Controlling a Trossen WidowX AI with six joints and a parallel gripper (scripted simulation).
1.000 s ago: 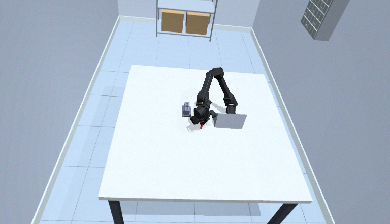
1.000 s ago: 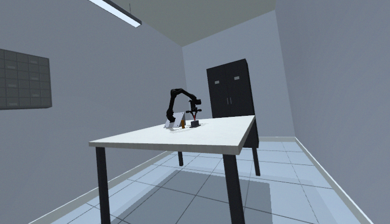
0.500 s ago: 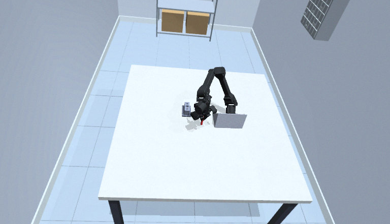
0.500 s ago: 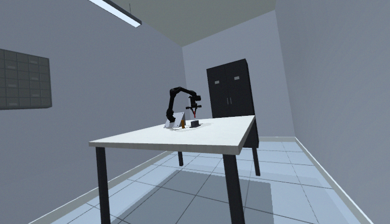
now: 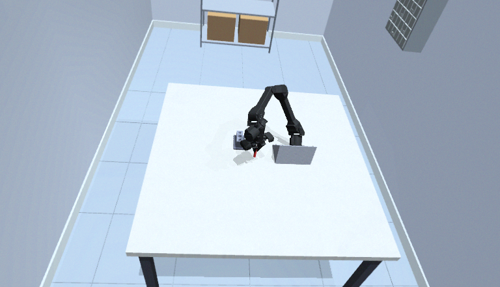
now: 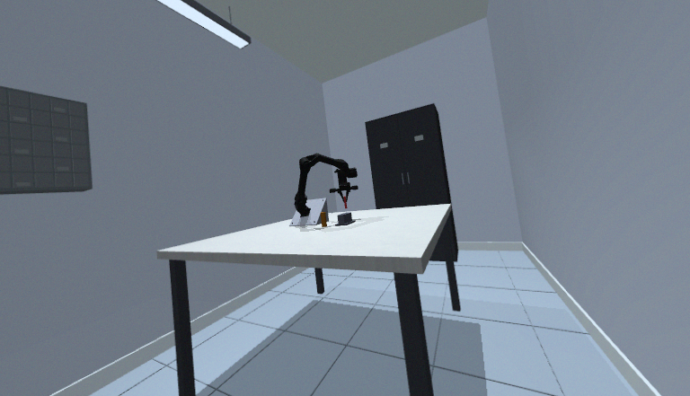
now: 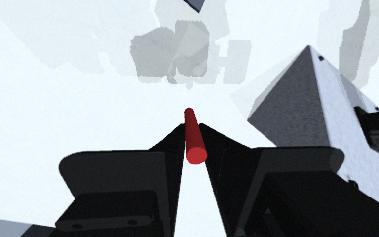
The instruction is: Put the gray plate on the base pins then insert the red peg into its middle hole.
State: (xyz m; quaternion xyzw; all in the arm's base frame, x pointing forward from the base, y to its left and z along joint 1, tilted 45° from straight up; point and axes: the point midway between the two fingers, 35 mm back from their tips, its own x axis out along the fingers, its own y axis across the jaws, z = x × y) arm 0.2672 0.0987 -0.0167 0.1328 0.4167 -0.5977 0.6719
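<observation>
Right now my gripper tip is 18 cm to the left of the flat base, 11 cm above it and 7 cm short of it. Round my gripper tip: orange cylinder 23 cm to the right, 7 cm below, 4 cm behind; red peg right at my gripper tip.
</observation>
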